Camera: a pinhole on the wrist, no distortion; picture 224 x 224 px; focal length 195.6 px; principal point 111.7 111.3 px. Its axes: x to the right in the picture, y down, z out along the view. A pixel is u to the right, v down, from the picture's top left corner.
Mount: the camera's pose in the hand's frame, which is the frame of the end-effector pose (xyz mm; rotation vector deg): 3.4 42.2 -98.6 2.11 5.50 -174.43
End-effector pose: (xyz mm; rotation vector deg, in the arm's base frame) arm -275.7 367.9 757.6 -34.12 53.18 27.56
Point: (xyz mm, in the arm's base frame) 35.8 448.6 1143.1
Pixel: 174 195
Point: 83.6 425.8 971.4
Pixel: 114 216
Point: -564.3 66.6 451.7
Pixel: behind the camera
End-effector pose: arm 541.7 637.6 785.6 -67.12 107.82 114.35
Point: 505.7 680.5 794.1
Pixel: 110 128
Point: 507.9 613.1 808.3
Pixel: 73 101
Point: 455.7 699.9 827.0
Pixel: 98 69
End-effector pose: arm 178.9 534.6 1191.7 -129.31 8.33 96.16
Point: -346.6 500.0 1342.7
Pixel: 217 50
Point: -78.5 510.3 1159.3
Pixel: 135 63
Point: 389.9 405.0 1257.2
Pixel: behind the camera
